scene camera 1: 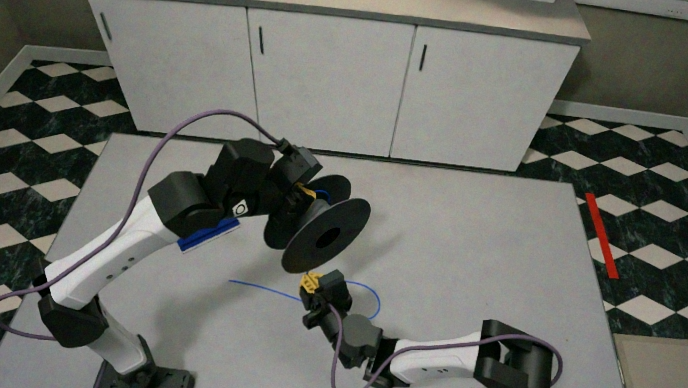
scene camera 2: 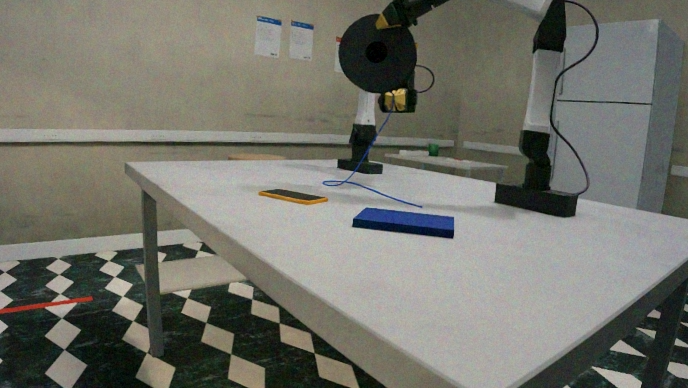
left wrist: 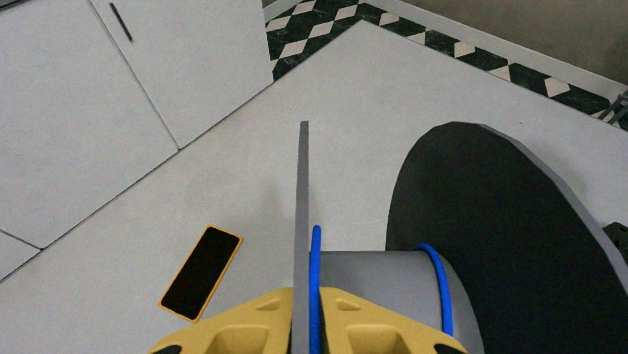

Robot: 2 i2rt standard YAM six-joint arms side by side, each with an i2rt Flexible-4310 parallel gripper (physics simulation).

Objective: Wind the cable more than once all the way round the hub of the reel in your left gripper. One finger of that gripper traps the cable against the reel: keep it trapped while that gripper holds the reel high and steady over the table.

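Pixels of known places: left gripper, between the fingertips: [scene camera 1: 312,193] [scene camera 2: 376,27] [left wrist: 308,302]; right gripper, between the fingertips: [scene camera 1: 305,274] [scene camera 2: 393,98]; left arm's base, origin of its link: [scene camera 1: 143,382] [scene camera 2: 535,192].
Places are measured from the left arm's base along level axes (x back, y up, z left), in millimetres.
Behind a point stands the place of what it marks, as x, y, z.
My left gripper [scene camera 1: 306,192] {-269, 384, -334} [scene camera 2: 388,21] {-269, 384, -334} [left wrist: 308,302] {-269, 384, -334} is shut on the near flange of the black reel [scene camera 1: 345,216] {-243, 361, -398} [scene camera 2: 361,62] {-295, 292, -355} [left wrist: 465,200] {-249, 375, -401}, high over the table. One finger traps the blue cable [scene camera 1: 323,193] [left wrist: 315,260] against that flange's inner face. In the left wrist view another stretch of cable crosses the grey hub [left wrist: 380,280] {-257, 355, -362} beside the far flange. My right gripper [scene camera 1: 309,283] {-198, 208, -331} [scene camera 2: 395,100] {-198, 208, -331} is shut on the cable just below the reel. From it the cable hangs down, loops on the table and ends in a loose tail. The hub's underside is hidden.
A blue box [scene camera 1: 210,235] {-404, -26, -43} [scene camera 2: 405,220] {-459, -26, 1} lies on the table [scene camera 1: 475,250] {-455, -41, -773} [scene camera 2: 300,240] {-662, -40, -12} under my left arm. An orange-edged phone [scene camera 2: 293,195] {-506, -32, -302} [left wrist: 200,275] {-497, -32, -304} lies flat near it. White cabinets [scene camera 1: 330,80] stand along one table edge.
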